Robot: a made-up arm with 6 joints.
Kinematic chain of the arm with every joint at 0, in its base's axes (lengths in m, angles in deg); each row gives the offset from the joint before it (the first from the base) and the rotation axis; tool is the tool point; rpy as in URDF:
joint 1: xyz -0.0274 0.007 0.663 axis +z
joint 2: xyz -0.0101 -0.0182 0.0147 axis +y
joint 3: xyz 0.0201 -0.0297 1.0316 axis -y
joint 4: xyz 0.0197 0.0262 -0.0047 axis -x
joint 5: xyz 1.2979 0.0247 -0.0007 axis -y
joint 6: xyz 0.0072 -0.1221 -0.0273 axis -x
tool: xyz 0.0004 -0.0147 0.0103 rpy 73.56 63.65 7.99
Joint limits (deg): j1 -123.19..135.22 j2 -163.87..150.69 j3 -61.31..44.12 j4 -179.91..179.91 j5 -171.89..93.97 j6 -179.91..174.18
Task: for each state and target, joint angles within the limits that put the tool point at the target. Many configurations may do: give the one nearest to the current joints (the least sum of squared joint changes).
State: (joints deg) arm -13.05 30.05 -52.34 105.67 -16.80 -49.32
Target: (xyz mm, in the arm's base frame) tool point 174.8 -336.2 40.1
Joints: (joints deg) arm -52.69 52.39 -61.19 94.10 -15.58 -50.85
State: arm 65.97 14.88 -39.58 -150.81 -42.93 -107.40
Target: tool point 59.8 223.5 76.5
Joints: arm 46.66 59.65 -60.39 -146.19 -41.87 -108.24
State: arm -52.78 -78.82 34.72 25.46 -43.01 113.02
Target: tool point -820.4 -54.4 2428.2
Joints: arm -3.13 -65.37 17.55 23.43 -42.92 113.03
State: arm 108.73 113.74 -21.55 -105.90 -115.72 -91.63
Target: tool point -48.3 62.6 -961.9
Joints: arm 109.58 125.15 3.55 -107.78 -115.36 -91.39
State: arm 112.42 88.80 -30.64 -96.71 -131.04 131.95
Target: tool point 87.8 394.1 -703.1
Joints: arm 77.96 101.57 -11.93 -89.75 -133.25 132.66
